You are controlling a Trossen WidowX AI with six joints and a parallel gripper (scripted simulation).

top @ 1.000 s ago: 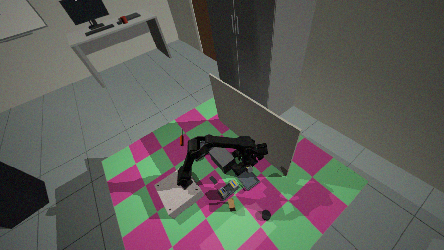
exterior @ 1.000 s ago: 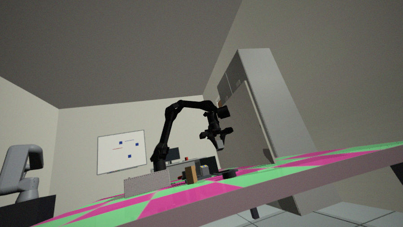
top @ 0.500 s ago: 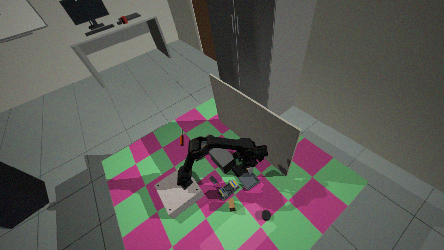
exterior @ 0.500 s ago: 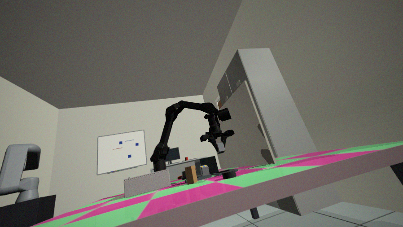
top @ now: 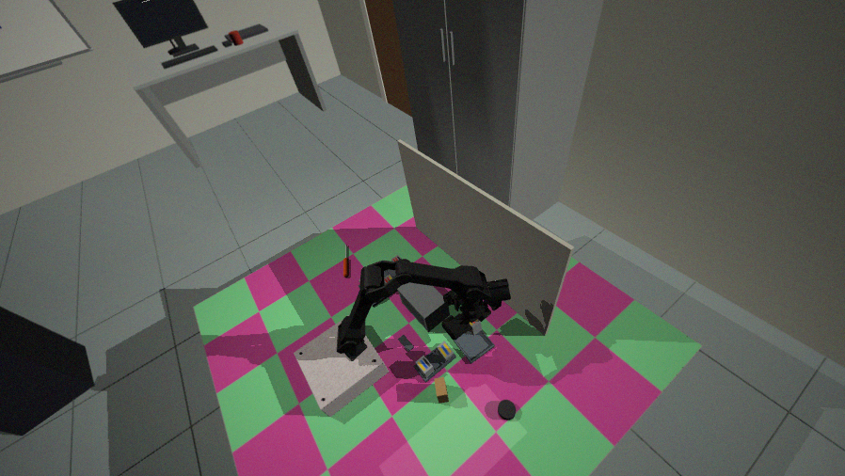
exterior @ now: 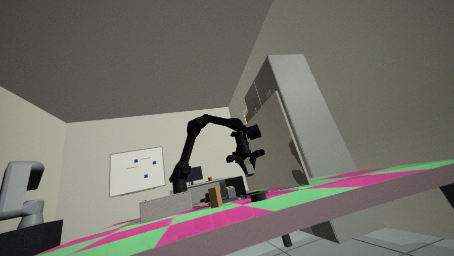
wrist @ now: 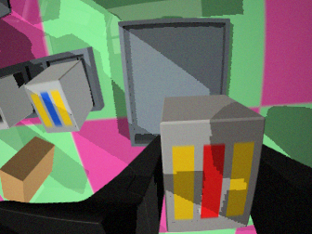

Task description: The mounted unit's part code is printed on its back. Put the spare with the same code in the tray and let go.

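The dark flat tray lies 10 mm behind my gripper tip, 10 mm to the left of it and 90 mm below it. The rest, counted from my gripper tip: black puck: 110 mm behind, 210 mm to the right, 90 mm below; then grey mounted unit: 20 mm behind, 220 mm to the left, 40 mm below; then grey spare: 30 mm above.
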